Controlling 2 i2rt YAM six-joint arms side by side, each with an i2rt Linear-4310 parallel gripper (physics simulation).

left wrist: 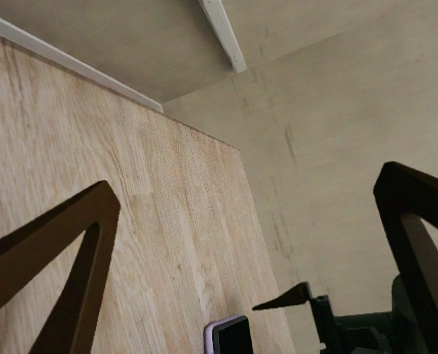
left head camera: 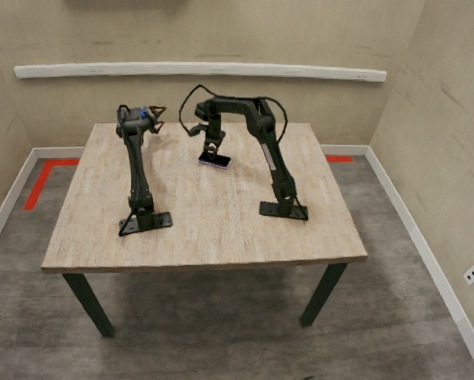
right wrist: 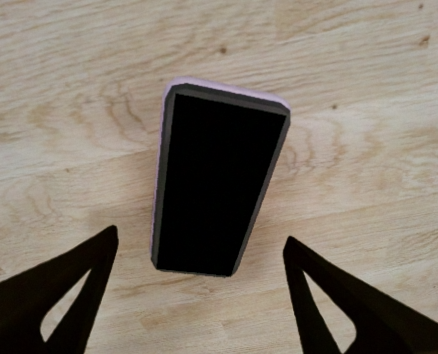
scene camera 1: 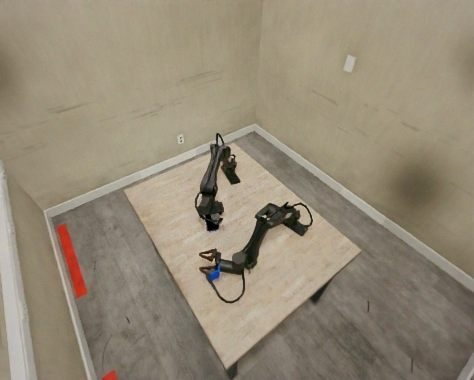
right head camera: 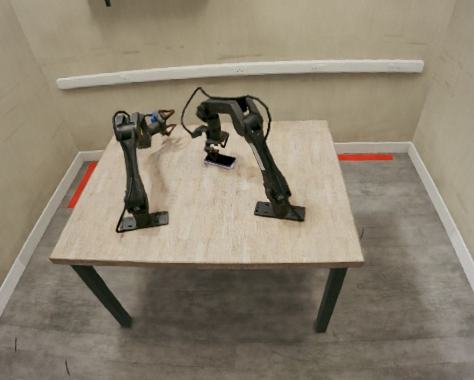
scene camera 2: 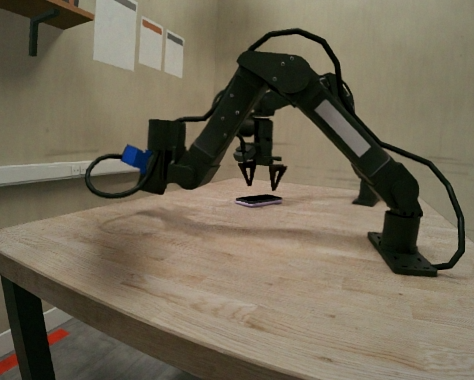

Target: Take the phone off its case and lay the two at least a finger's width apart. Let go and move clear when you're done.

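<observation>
A black-screened phone (left head camera: pixel 221 160) (right head camera: pixel 226 161) (scene camera 2: pixel 260 198) (left wrist: pixel 235 340) (right wrist: pixel 220 185) lies face up on the table, seated in its lilac case (scene camera 2: pixel 257 204) (left wrist: pixel 209 339) (right wrist: pixel 227 86). The case shows as a thin rim around and below it. My right gripper (left head camera: pixel 212 150) (right head camera: pixel 213 151) (scene camera 2: pixel 261 188) (right wrist: pixel 204 239) is open, pointing down a little above the phone; in the right wrist view its fingertips lie on either side of the phone's near end, not touching it. My left gripper (left head camera: pixel 163 117) (right head camera: pixel 174 120) (scene camera 1: pixel 201 262) (left wrist: pixel 238 184) is open and empty, raised, well to the left of the phone.
The wooden table (left head camera: pixel 200 225) (right head camera: pixel 200 225) (scene camera 1: pixel 280 305) (scene camera 2: pixel 225 290) carries both arm bases, the left base (left head camera: pixel 160 220) and the right base (left head camera: pixel 270 209). The right forearm arches over the table beside the phone. A wall with a white rail (left head camera: pixel 200 69) stands behind the table's far edge.
</observation>
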